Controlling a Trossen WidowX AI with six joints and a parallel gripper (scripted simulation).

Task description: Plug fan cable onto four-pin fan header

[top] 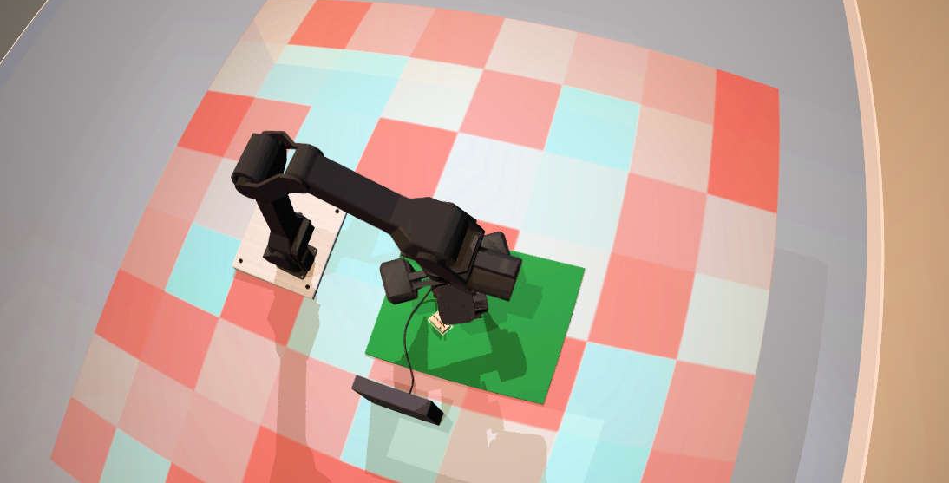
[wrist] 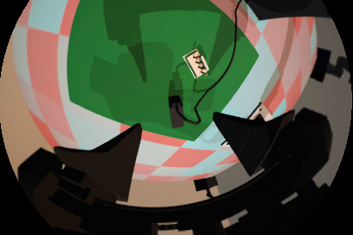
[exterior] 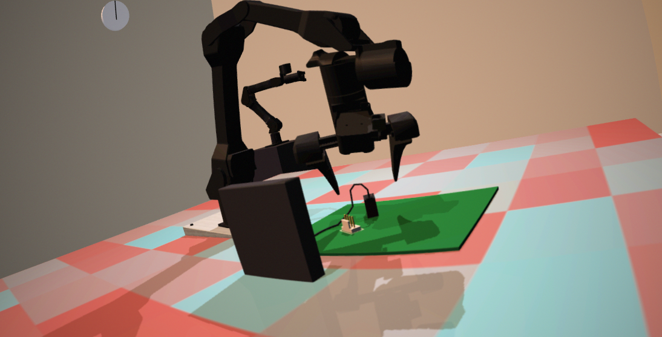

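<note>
The black plug is 1 cm behind my gripper tip, 1 cm to the left of it and 3 cm below it. From my gripper tip the other things lie so: green board: 5 cm ahead, 3 cm to the right, 6 cm below; four-pin fan header: 7 cm to the right, 5 cm below; black fan: 1 cm ahead, 22 cm to the right, 1 cm above.
</note>
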